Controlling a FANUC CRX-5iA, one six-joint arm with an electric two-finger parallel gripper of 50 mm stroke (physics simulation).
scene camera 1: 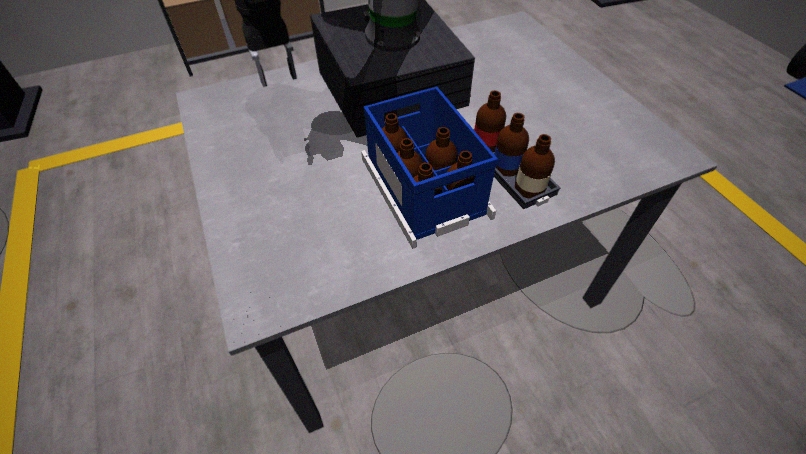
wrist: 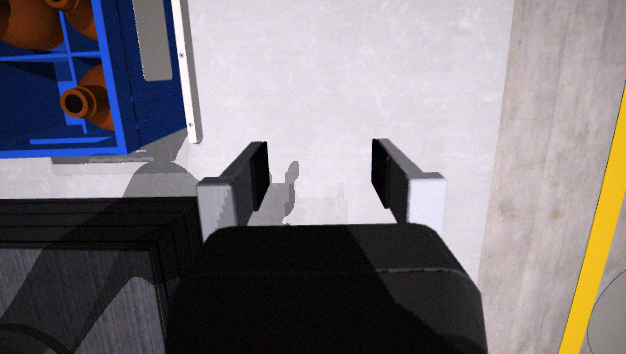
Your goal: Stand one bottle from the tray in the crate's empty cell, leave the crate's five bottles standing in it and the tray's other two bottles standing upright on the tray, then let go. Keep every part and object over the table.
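Frame: origin at the arm's base, x ahead, y up, z right, level; millimetres.
Where they show: gripper, fingertip midpoint: [scene camera 1: 279,80] [wrist: 319,161]; arm's base, origin of the base link: [scene camera 1: 392,35].
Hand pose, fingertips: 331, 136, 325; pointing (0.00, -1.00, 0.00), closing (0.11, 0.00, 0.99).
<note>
Each offset is from my fingertips to the top centre of the thing, as dx, dy, dz. "*": to the spot under its first point.
The blue crate {+85, -129, -276} [scene camera 1: 451,204] [wrist: 155,105] stands on the table with five brown bottles: three in its left column and two in its right column, in the scene view. Its back right cell is empty. Right of it, the dark tray {* +221, -279, -473} [scene camera 1: 525,201] holds three upright brown bottles: the red-banded bottle {-11, -144, -483} [scene camera 1: 490,119] at the back, the blue-banded bottle {+84, -144, -497} [scene camera 1: 512,140] in the middle, the cream-banded bottle {+169, -144, -516} [scene camera 1: 536,163] in front. My gripper [scene camera 1: 278,80] [wrist: 319,161] is open and empty, high near the table's back left edge, left of the crate. The tray does not show in the wrist view.
The dark robot pedestal [scene camera 1: 338,45] [wrist: 50,280] stands behind the crate, close to my gripper's side. A long white rail {+95, -274, -177} [scene camera 1: 389,198] [wrist: 185,65] runs along the crate's left side. A white block {* +232, -282, -288} [scene camera 1: 452,225] sits at its front, a smaller one {* +225, -277, -385} [scene camera 1: 491,211] at its front right corner.
</note>
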